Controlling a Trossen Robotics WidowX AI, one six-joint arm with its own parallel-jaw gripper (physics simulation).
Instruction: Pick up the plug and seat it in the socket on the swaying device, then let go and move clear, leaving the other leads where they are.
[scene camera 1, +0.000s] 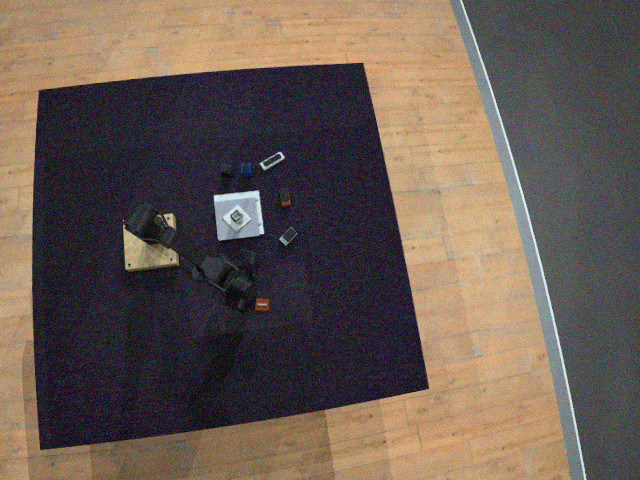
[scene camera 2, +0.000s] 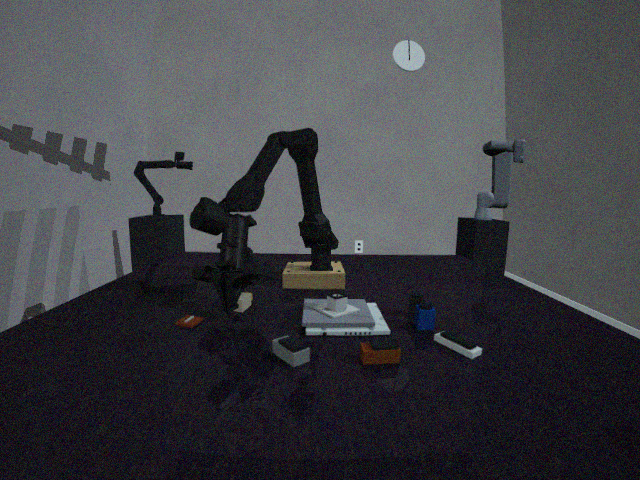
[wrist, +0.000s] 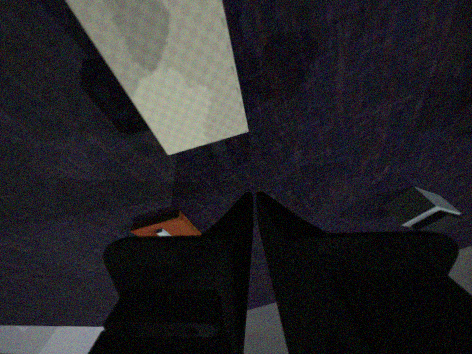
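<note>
The plug, a cream block (scene camera 2: 244, 302) (wrist: 200, 100), lies on the dark mat. In the wrist view it is large at the top and cut off by the frame edge; in scene camera 1 the arm hides it. My gripper (scene camera 2: 230, 308) (wrist: 254, 198) is shut, its fingertips together with no object seen between them. In scene camera 2 the fingertips are close beside the plug, left of it; the wrist view shows them apart from it. The socket, a small pale block with a dark opening (scene camera 1: 236, 215) (scene camera 2: 337, 303), sits on the grey device (scene camera 1: 251, 205) (scene camera 2: 338, 322).
An orange-red tile (scene camera 1: 262, 304) (scene camera 2: 189, 321) (wrist: 187, 226) lies near the gripper. A grey block (scene camera 1: 287, 236) (scene camera 2: 291, 352), an orange block (scene camera 1: 285, 198) (scene camera 2: 381, 354), a blue block (scene camera 1: 246, 168) (scene camera 2: 425, 317), a black block (scene camera 1: 226, 170) and a white bar (scene camera 1: 272, 160) (scene camera 2: 471, 353) surround the device.
</note>
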